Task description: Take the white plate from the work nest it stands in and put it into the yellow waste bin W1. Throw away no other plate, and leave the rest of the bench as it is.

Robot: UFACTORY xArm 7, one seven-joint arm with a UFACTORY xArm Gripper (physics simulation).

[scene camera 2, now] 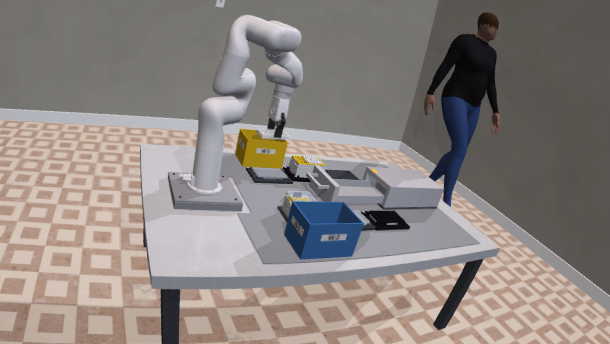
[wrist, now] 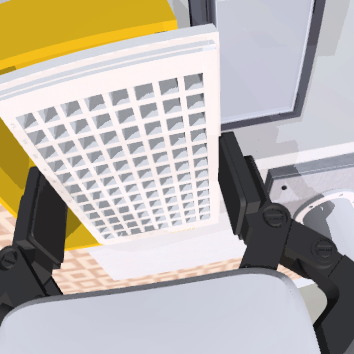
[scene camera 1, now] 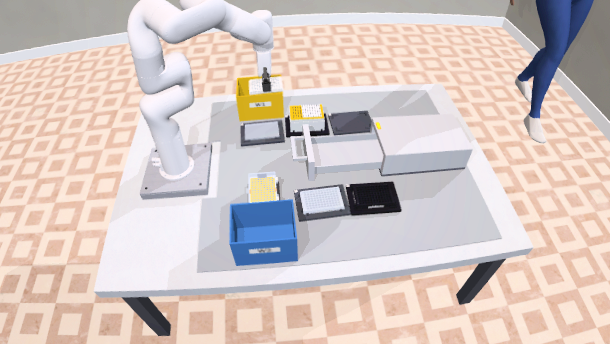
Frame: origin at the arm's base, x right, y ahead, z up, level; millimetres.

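Seen in the pictures: gripper, between the fingertips: (scene camera 2: 273, 133) (wrist: 134, 166) (scene camera 1: 266, 84); arm's base, origin of its link: (scene camera 2: 204, 187) (wrist: 323, 207) (scene camera 1: 177, 168).
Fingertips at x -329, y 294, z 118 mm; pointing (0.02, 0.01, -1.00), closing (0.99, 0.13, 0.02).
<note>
Pixels of each thing's top centre, then the offset from my fingertips to it. "pt": a spot on its surface instead.
- yellow waste bin W1, centre of its top: (wrist: 86, 181) (scene camera 1: 259, 85) (scene camera 2: 263, 135) dx -32, dy -35, dz -23 mm
- nest with a pale insert, a spot on its surface: (wrist: 260, 60) (scene camera 1: 262, 129) pt dx +119, dy -11, dz -123 mm
- yellow-and-white tip rack, centre of its top: (scene camera 1: 306, 110) (scene camera 2: 309, 159) dx +73, dy +153, dz -66 mm
- dark nest, centre of its top: (scene camera 1: 351, 120) (scene camera 2: 341, 174) dx +53, dy +327, dz -125 mm
- open-drawer device, a spot on its surface: (scene camera 1: 425, 137) pt dx +235, dy +570, dz -41 mm
- black plate, centre of its top: (scene camera 1: 373, 194) (scene camera 2: 387, 215) dx +429, dy +377, dz -117 mm
- yellow rack, centre of its top: (scene camera 1: 262, 186) (scene camera 2: 304, 199) dx +450, dy +26, dz -66 mm
- blue bin W2, centre of its top: (scene camera 1: 262, 220) (scene camera 2: 328, 212) dx +607, dy +46, dz -23 mm
The white plate (scene camera 1: 256, 86) (scene camera 2: 263, 133) (wrist: 135, 160), with a grid of square wells, is held at the mouth of the yellow waste bin W1 (scene camera 1: 249, 113) (scene camera 2: 251, 158) (wrist: 85, 22). My gripper (scene camera 1: 266, 86) (scene camera 2: 275, 131) (wrist: 134, 166) is shut on its two long sides. The plate looks roughly level, over the bin's opening and close to the rim. In scene camera 2 it overlaps the back right part of the rim. Its exact height against the rim and any contact with the walls are hard to tell. The bin's inside is mostly hidden.
Beside W1 are a nest with a pale insert (scene camera 1: 262, 131) (wrist: 260, 60) and a yellow-and-white tip rack (scene camera 1: 307, 112). A dark nest (scene camera 1: 351, 123), an open-drawer device (scene camera 1: 425, 137), a white plate (scene camera 1: 322, 200), a black plate (scene camera 1: 374, 197), a yellow rack (scene camera 1: 263, 189) and blue bin W2 (scene camera 1: 264, 257) stand farther off.
</note>
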